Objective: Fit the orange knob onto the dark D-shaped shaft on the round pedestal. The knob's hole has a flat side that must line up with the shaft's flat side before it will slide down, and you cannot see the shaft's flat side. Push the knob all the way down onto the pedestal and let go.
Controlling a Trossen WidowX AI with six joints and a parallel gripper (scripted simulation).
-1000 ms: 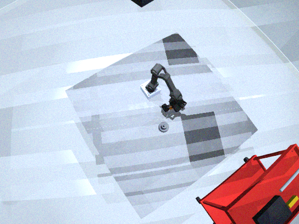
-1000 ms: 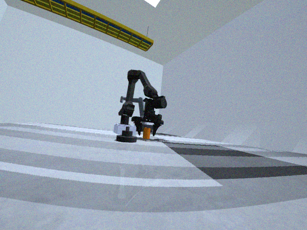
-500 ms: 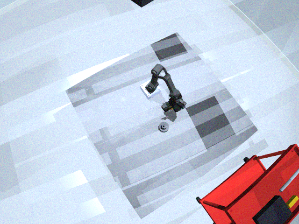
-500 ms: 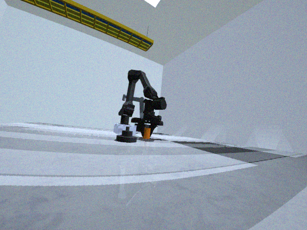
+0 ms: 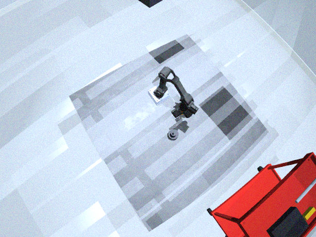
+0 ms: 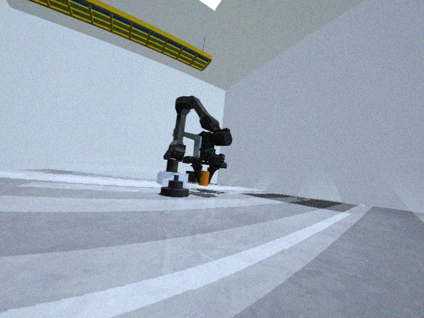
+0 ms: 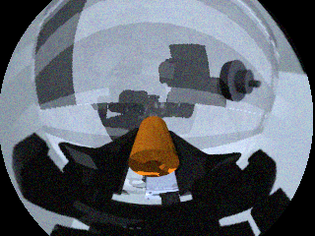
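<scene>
Right now my gripper tip is 80 mm short of the dark pedestal and 170 mm to the left of it. Round my gripper tip: orange knob: 20 mm above.
</scene>
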